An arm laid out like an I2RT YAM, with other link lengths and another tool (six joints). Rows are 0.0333 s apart.
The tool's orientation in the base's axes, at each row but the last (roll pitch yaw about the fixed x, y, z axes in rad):
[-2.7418 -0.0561 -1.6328]
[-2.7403 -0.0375 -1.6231]
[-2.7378 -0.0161 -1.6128]
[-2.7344 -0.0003 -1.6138]
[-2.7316 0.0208 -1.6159]
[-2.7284 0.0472 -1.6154]
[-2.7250 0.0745 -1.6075]
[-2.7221 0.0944 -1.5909]
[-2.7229 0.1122 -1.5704]
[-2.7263 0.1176 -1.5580]
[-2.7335 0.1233 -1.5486]
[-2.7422 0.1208 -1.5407]
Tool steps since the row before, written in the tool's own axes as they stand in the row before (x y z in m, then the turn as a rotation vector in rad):
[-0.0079 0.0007 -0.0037 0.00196 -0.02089 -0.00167]
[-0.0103 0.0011 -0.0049 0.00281 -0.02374 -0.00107]
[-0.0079 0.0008 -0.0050 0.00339 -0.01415 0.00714]
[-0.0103 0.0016 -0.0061 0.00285 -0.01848 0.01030]
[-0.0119 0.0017 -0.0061 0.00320 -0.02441 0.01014]
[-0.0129 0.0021 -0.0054 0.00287 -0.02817 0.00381]
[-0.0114 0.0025 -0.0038 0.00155 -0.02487 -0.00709]
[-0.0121 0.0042 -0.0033 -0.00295 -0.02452 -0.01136]
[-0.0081 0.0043 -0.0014 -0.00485 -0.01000 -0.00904]
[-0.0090 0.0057 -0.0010 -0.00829 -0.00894 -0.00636]
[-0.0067 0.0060 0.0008 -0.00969 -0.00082 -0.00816]
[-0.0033 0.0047 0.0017 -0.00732 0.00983 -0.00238]
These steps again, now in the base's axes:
[-0.0016 0.0082 0.0027 0.01847 -0.00256 0.00976]
[-0.0024 0.0106 0.0037 0.02128 -0.00354 0.01036]
[-0.0024 0.0081 0.0042 0.01566 -0.00407 -0.00095]
[-0.0034 0.0105 0.0050 0.02091 -0.00375 -0.00214]
[-0.0035 0.0120 0.0052 0.02626 -0.00440 0.00036]
[-0.0035 0.0129 0.0047 0.02716 -0.00445 0.00768]
[-0.0034 0.0113 0.0033 0.01976 -0.00350 0.01639]
[-0.0049 0.0120 0.0024 0.01778 0.00066 0.02055]
[-0.0045 0.0081 0.0004 0.00546 0.00344 0.01279]
[-0.0057 0.0090 -0.0003 0.00552 0.00720 0.01033]
[-0.0053 0.0069 -0.0023 -0.00268 0.00860 0.00895]
[-0.0038 0.0036 -0.0030 -0.01020 0.00716 -0.00074]

